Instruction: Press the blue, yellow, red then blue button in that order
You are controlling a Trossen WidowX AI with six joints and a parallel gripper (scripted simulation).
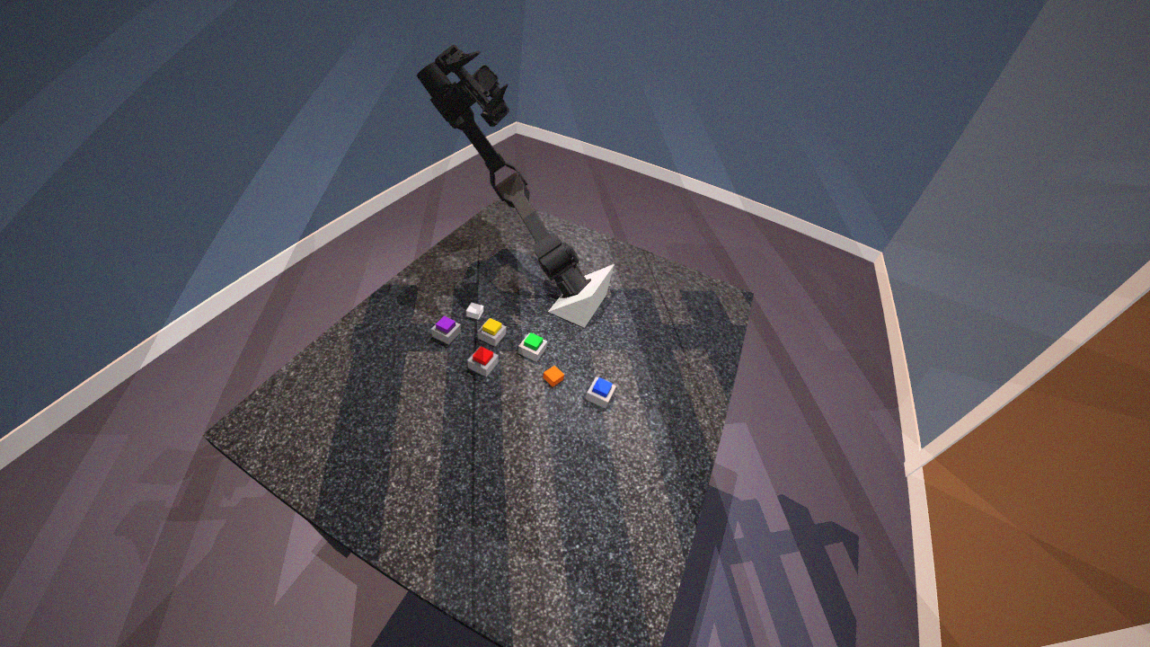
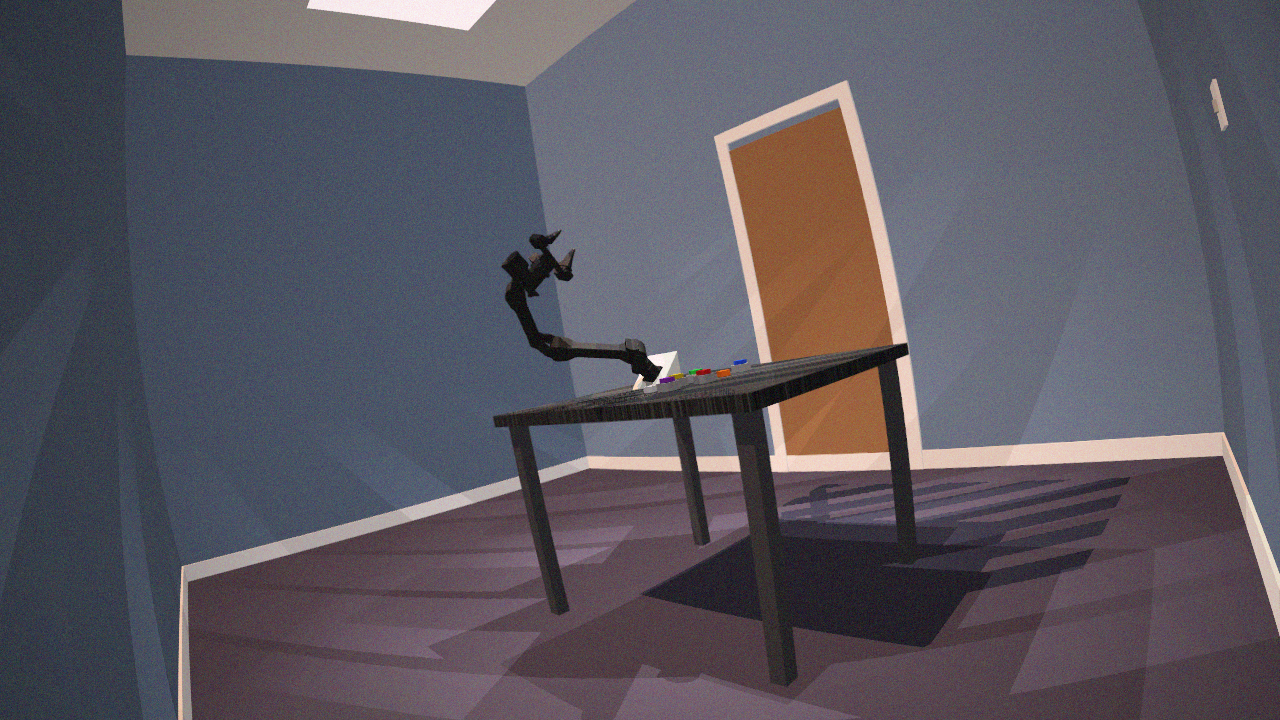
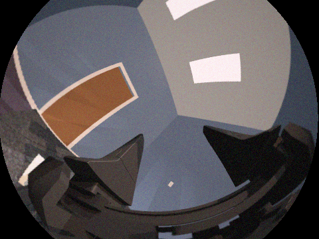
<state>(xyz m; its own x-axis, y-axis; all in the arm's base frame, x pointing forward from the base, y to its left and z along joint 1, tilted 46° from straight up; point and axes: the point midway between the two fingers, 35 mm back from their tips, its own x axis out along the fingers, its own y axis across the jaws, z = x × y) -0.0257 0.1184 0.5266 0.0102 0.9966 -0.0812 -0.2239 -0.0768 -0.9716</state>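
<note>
Right now the blue button is 170 mm ahead of my gripper tip, 470 mm to the left of it and 490 mm below it. From my gripper tip the other things lie so: white block (160 mm ahead, 100 mm to the left, 510 mm below); then purple button (260 mm ahead, 100 mm to the left, 490 mm below); then yellow button (190 mm ahead, 180 mm to the left, 490 mm below).
</note>
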